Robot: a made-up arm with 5 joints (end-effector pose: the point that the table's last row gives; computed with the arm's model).
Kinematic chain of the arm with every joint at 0, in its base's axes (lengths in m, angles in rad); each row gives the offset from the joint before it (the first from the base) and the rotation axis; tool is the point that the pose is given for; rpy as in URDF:
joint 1: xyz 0 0 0.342 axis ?
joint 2: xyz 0 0 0 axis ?
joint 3: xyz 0.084 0 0.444 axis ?
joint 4: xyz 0.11 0 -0.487 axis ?
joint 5: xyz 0.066 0 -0.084 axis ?
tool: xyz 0 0 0 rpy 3.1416 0 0
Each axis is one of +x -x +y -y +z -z.
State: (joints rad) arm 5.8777 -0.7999 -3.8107 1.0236 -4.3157
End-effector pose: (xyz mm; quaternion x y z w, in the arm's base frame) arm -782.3 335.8 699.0 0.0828 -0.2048 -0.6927 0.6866
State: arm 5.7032 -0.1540 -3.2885 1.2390 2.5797
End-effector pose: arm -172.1 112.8 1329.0 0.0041 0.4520 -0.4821 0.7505
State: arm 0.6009 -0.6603 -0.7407 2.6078 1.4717
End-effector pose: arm 196.0 134.3 678.7 0.7466 -0.3473 -0.2891 0.4883
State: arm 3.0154 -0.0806 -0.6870 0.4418 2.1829
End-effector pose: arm -550.3 69.8 458.8 -0.9025 -0.3990 0.1389 0.0837
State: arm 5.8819 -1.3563 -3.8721 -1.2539 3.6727
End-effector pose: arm -648.0 275.0 113.3 0.4473 0.8889 0.0064 0.0992
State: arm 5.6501 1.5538 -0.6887 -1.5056 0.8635
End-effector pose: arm 200.9 -147.4 -161.9 -0.6956 0.6458 -0.3127 0.0362
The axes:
joint 1: +z
joint 2: +y
joint 3: +y
joint 4: +y
joint 5: -z

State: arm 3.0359 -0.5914 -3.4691 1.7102 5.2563
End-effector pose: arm 614.9 -65.2 1071.4 0.1713 -0.3452 -0.4951 0.7787
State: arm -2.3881 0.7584 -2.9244 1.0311 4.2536
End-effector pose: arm -592.1 -555.5 995.0 0.8298 -0.1504 -0.3201 0.4317
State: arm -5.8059 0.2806 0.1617 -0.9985 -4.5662
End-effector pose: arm 173.2 89.6 221.7 -0.7827 0.5586 -0.1252 0.2443
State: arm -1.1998 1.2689 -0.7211 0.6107 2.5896
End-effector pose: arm 86.5 -222.4 -173.3 -0.2664 -0.7934 -0.4205 0.3505
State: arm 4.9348 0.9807 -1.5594 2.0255 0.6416
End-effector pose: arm 154.2 -681.7 95.8 -0.4081 0.6287 0.6210 0.2291
